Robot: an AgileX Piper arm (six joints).
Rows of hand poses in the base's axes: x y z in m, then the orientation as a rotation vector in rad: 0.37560, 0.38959, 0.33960, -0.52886, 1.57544, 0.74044; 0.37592, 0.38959, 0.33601, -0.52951, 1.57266, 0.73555; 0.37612, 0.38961, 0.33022, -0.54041, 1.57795, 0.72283; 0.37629, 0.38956, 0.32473, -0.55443, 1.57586, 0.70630; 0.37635, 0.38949, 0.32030, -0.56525, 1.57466, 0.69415; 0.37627, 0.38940, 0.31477, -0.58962, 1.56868, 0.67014; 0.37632, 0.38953, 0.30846, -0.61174, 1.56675, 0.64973; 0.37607, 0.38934, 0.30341, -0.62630, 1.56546, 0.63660; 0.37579, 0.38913, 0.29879, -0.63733, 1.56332, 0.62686; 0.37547, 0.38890, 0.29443, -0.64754, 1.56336, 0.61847; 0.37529, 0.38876, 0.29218, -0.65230, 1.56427, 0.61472; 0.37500, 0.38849, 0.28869, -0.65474, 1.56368, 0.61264; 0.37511, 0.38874, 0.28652, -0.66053, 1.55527, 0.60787; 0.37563, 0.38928, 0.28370, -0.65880, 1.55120, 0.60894; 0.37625, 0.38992, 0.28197, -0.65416, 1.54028, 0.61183
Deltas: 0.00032, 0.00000, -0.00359, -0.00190, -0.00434, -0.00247; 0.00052, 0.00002, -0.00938, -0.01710, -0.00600, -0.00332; 0.00069, -0.00003, -0.01487, -0.03326, -0.01598, -0.00418; 0.00075, -0.00010, -0.01930, -0.04560, -0.02303, -0.00445; 0.00067, -0.00019, -0.02483, -0.07040, -0.04046, -0.00282; 0.00072, -0.00006, -0.03114, -0.09362, -0.05249, -0.00052; 0.00047, -0.00025, -0.03619, -0.10878, -0.06021, 0.00123; 0.00019, -0.00046, -0.04081, -0.11972, -0.06698, 0.00275; -0.00013, -0.00069, -0.04517, -0.13030, -0.07118, 0.00448; -0.00031, -0.00083, -0.04742, -0.13547, -0.07227, 0.00536; -0.00060, -0.00110, -0.05091, -0.13782, -0.07383, 0.00575; -0.00049, -0.00085, -0.05308, -0.14065, -0.08371, 0.00706; 0.00003, -0.00031, -0.05590, -0.13752, -0.08676, 0.00671; 0.00065, 0.00033, -0.05763, -0.12910, -0.09492, 0.00578
